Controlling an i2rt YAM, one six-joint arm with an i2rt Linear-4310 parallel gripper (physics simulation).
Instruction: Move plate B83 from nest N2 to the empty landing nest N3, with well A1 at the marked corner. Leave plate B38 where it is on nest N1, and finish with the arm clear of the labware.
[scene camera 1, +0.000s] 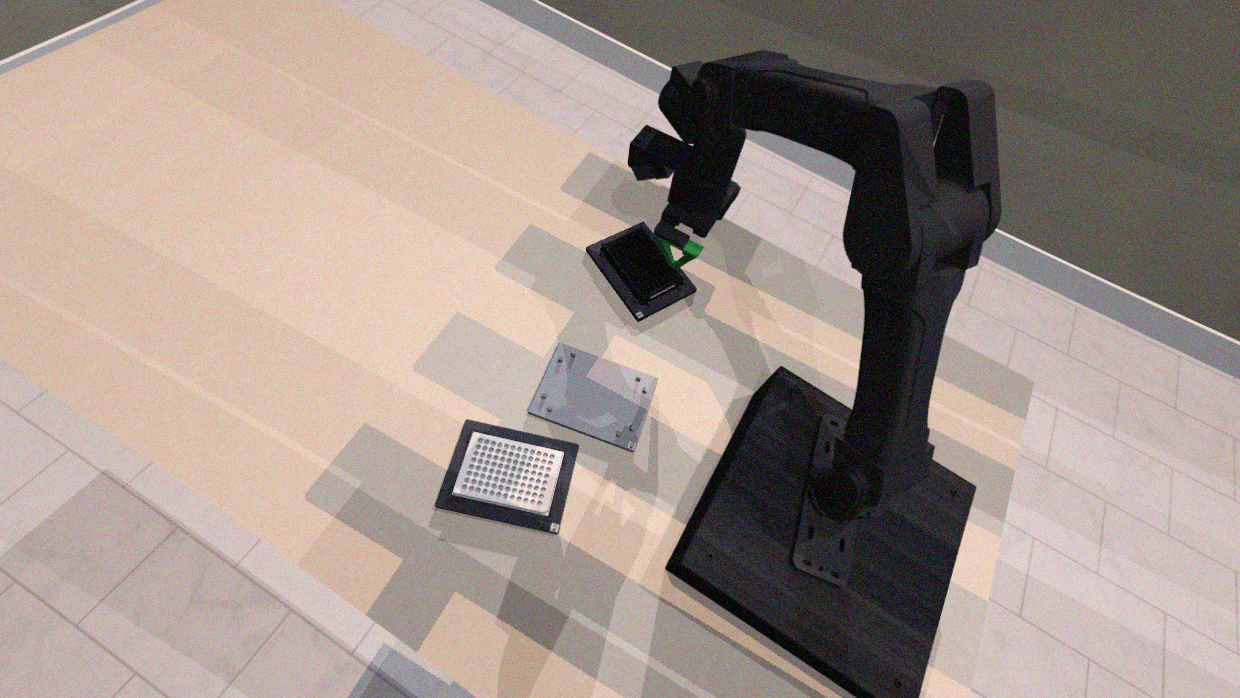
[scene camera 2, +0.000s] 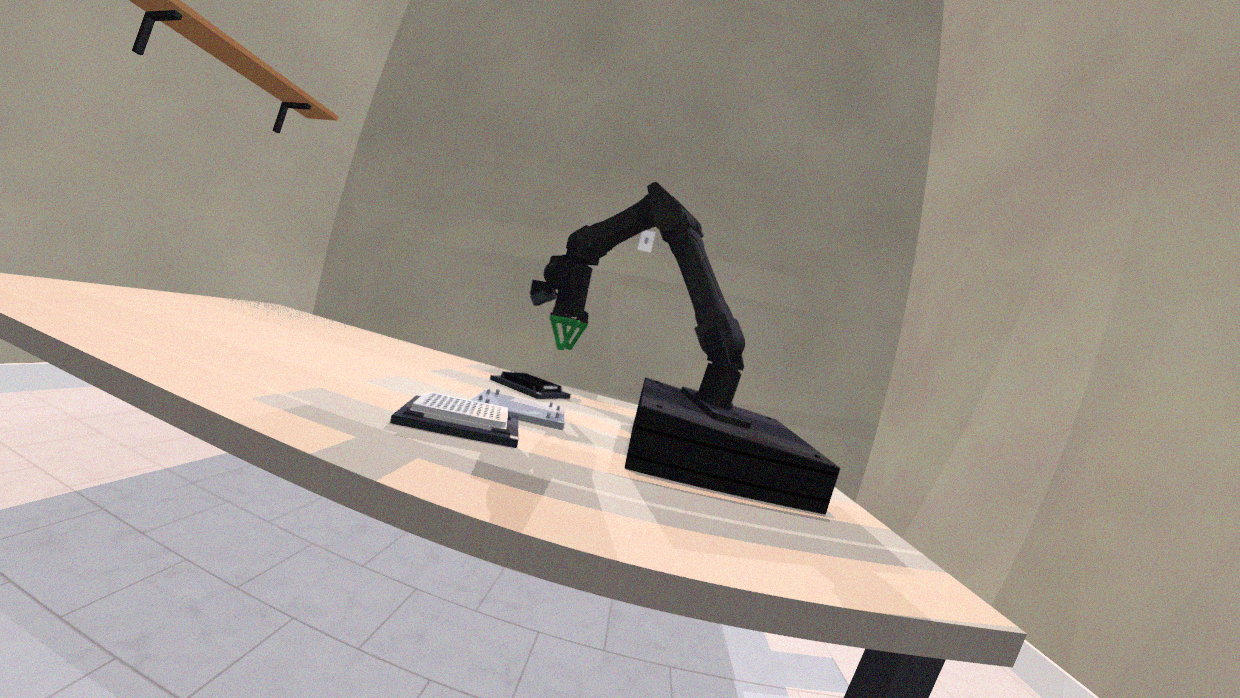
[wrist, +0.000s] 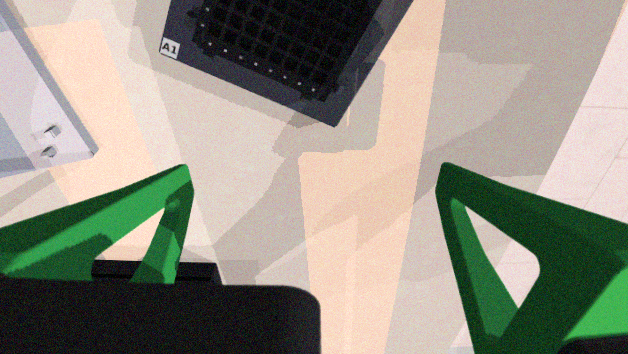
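Note:
A black well plate (scene camera 1: 640, 262) (scene camera 2: 531, 382) (wrist: 280, 40) sits in a dark nest (scene camera 1: 623, 284) (wrist: 240, 74), whose A1 mark (scene camera 1: 639, 314) (wrist: 169, 48) shows. A white well plate (scene camera 1: 509, 472) (scene camera 2: 459, 409) sits in another dark nest (scene camera 1: 445, 498) (scene camera 2: 468, 433). The pale grey nest (scene camera 1: 598, 398) (scene camera 2: 529, 409) (wrist: 20, 100) between them is empty, with small posts and a corner mark (scene camera 1: 631, 444). Plate and nest numbers cannot be read. My gripper (scene camera 1: 676, 263) (scene camera 2: 564, 347) (wrist: 314, 177) is open and empty, above the table near the black plate; that plate lies beyond the fingertips in the wrist view.
The arm's black base block (scene camera 1: 746, 537) (scene camera 2: 728, 463) stands on the table, to the right of the nests in both scene views. The table's front edge (scene camera 2: 520, 537) runs past the white plate's side. A wooden wall shelf (scene camera 2: 242, 65) hangs high at the upper left.

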